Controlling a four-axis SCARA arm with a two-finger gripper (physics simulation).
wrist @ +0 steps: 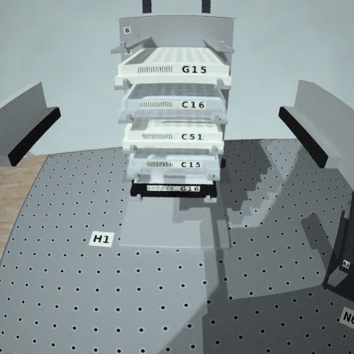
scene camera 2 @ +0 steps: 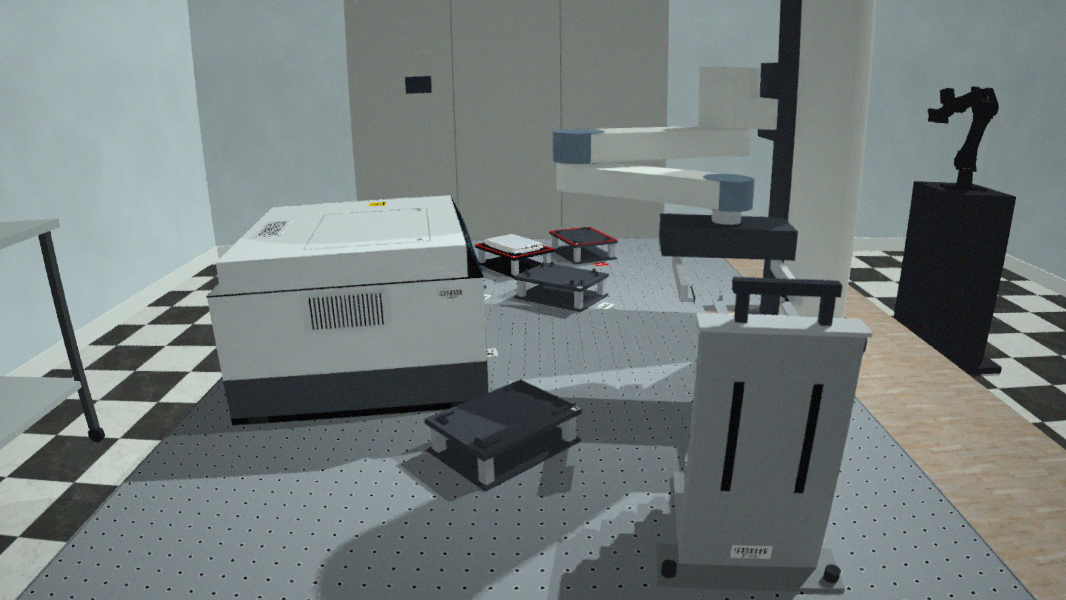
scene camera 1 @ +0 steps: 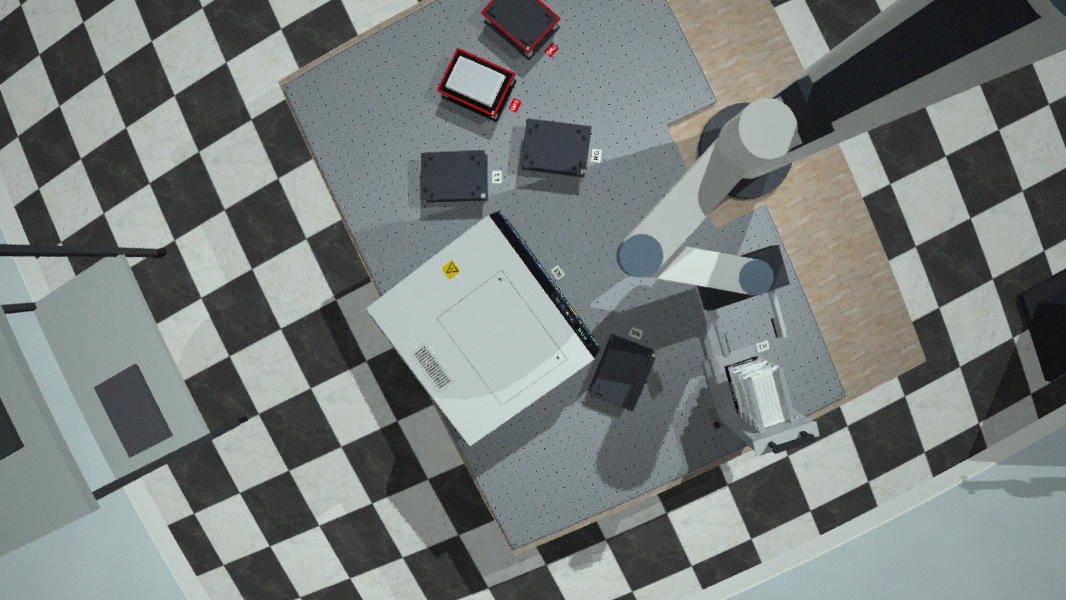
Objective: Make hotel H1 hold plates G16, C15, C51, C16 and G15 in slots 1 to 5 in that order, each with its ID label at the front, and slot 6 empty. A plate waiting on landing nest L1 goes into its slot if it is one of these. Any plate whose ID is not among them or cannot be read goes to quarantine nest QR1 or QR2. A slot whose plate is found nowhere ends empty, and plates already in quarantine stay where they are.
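Frame: origin at the arm's base, x ahead, y left, z up, level; metres.
Where they show: gripper, fingertip midpoint: (scene camera 1: 755, 346).
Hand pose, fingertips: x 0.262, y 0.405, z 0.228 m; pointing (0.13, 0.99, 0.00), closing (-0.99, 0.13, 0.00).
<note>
Each offset is from my fingertips to the centre of the thing. "*": to the spot under its first point.
Hotel H1 @(dx +0.032, dy +0.154, dz -0.066 m) (scene camera 1: 762, 439) (scene camera 2: 772, 439) (wrist: 176, 31) holds a stack of plates with ID labels facing front. From the bottom, the wrist view shows black G16 (wrist: 175, 194), clear C15 (wrist: 177, 165), white C51 (wrist: 177, 137), clear C16 (wrist: 177, 105) and white G15 (wrist: 176, 70) in slots 1 to 5. Slot 6 above is empty. My gripper (scene camera 1: 749, 335) (wrist: 166, 89) is open and empty, in front of the hotel, its fingers wide of the stack and apart from it. Landing nest L1 @(dx +0.453, dy -0.671, dz -0.185 m) (scene camera 1: 453, 177) is empty. A white plate @(dx +0.298, dy -0.857, dz -0.158 m) (scene camera 1: 475, 80) (scene camera 2: 513, 243) lies on red-rimmed QR1; QR2 @(dx +0.122, dy -0.962, dz -0.188 m) (scene camera 1: 522, 18) (scene camera 2: 584, 237) is empty.
A big white instrument @(dx +0.532, dy -0.295, dz -0.093 m) (scene camera 1: 484, 335) (scene camera 2: 346, 327) stands left of the hotel in scene camera 2. An empty dark nest @(dx +0.285, dy -0.027, dz -0.187 m) (scene camera 1: 621, 372) (scene camera 2: 503, 417) stands between them. Another empty dark nest @(dx +0.189, dy -0.620, dz -0.185 m) (scene camera 1: 555, 147) (scene camera 2: 563, 278) stands beside L1. The hotel's top handle @(* dx +0.031, dy +0.209, dz +0.080 m) (scene camera 2: 787, 287) rises above its back panel.
</note>
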